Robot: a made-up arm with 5 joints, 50 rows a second.
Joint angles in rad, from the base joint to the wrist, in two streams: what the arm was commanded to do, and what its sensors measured. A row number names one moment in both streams.
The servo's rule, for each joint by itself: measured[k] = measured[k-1] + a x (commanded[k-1-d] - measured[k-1]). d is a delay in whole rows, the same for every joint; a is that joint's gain. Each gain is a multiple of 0.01, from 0.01 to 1. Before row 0 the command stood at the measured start. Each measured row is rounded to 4 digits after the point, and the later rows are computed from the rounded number. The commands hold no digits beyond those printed.
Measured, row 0:
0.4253, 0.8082, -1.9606, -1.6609, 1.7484
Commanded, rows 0 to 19:
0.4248, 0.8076, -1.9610, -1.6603, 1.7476
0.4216, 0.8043, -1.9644, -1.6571, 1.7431
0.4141, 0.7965, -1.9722, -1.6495, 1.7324
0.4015, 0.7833, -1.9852, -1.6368, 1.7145
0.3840, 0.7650, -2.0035, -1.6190, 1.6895
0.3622, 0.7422, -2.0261, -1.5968, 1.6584
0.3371, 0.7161, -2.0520, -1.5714, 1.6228
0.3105, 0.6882, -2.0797, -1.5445, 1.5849
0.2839, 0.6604, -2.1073, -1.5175, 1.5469
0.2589, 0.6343, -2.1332, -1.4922, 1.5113
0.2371, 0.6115, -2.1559, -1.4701, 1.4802
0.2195, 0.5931, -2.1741, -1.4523, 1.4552
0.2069, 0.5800, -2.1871, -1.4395, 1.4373
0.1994, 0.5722, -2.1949, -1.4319, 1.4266
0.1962, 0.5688, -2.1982, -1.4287, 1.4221
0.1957, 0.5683, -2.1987, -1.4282, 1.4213
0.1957, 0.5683, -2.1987, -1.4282, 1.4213
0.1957, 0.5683, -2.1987, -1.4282, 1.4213
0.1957, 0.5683, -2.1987, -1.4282, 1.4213
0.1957, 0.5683, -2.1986, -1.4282, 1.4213
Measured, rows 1 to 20:
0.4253, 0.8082, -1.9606, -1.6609, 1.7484
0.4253, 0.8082, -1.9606, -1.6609, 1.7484
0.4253, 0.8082, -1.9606, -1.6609, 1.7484
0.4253, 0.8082, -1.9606, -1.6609, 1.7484
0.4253, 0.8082, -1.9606, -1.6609, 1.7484
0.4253, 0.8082, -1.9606, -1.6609, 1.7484
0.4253, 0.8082, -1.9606, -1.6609, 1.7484
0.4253, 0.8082, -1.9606, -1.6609, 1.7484
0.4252, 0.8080, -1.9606, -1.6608, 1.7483
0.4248, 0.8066, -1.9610, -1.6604, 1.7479
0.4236, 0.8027, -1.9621, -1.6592, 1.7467
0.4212, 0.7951, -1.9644, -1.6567, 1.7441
0.4171, 0.7834, -1.9683, -1.6526, 1.7397
0.4111, 0.7673, -1.9741, -1.6465, 1.7332
0.4030, 0.7473, -1.9819, -1.6382, 1.7244
0.3928, 0.7243, -1.9917, -1.6279, 1.7132
0.3808, 0.6994, -2.0033, -1.6158, 1.6999
0.3674, 0.6740, -2.0163, -1.6022, 1.6848
0.3531, 0.6496, -2.0303, -1.5877, 1.6684
0.3384, 0.6276, -2.0447, -1.5728, 1.6513
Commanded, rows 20 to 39:
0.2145, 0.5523, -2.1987, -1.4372, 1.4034
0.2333, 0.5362, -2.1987, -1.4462, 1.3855
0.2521, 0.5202, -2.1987, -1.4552, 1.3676
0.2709, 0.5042, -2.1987, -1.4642, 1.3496
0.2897, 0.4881, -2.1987, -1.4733, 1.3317
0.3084, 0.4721, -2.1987, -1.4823, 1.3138
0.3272, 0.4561, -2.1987, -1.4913, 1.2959
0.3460, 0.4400, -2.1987, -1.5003, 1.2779
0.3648, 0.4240, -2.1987, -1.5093, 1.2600
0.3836, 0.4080, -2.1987, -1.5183, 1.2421
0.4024, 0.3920, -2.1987, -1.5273, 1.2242
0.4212, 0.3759, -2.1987, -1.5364, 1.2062
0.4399, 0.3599, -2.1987, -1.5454, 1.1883
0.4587, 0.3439, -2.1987, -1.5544, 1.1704
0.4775, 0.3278, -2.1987, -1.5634, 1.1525
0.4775, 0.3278, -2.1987, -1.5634, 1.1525
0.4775, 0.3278, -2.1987, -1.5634, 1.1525
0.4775, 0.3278, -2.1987, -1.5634, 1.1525
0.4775, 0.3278, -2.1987, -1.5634, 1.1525
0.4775, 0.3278, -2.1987, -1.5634, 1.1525
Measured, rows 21 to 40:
0.3239, 0.6090, -2.0589, -1.5581, 1.6342
0.3102, 0.5946, -2.0725, -1.5442, 1.6176
0.2977, 0.5845, -2.0851, -1.5315, 1.6020
0.2865, 0.5782, -2.0965, -1.5201, 1.5875
0.2765, 0.5743, -2.1067, -1.5100, 1.5742
0.2676, 0.5720, -2.1159, -1.5010, 1.5620
0.2597, 0.5706, -2.1242, -1.4930, 1.5507
0.2527, 0.5697, -2.1316, -1.4859, 1.5403
0.2485, 0.5629, -2.1383, -1.4805, 1.5293
0.2468, 0.5525, -2.1443, -1.4767, 1.5178
0.2474, 0.5399, -2.1497, -1.4743, 1.5058
0.2500, 0.5260, -2.1546, -1.4732, 1.4933
0.2544, 0.5112, -2.1590, -1.4732, 1.4804
0.2603, 0.4960, -2.1630, -1.4742, 1.4671
0.2677, 0.4804, -2.1666, -1.4761, 1.4534
0.2763, 0.4646, -2.1698, -1.4788, 1.4394
0.2860, 0.4488, -2.1727, -1.4822, 1.4250
0.2967, 0.4329, -2.1753, -1.4862, 1.4104
0.3083, 0.4169, -2.1776, -1.4907, 1.3955
0.3207, 0.4009, -2.1797, -1.4957, 1.3804

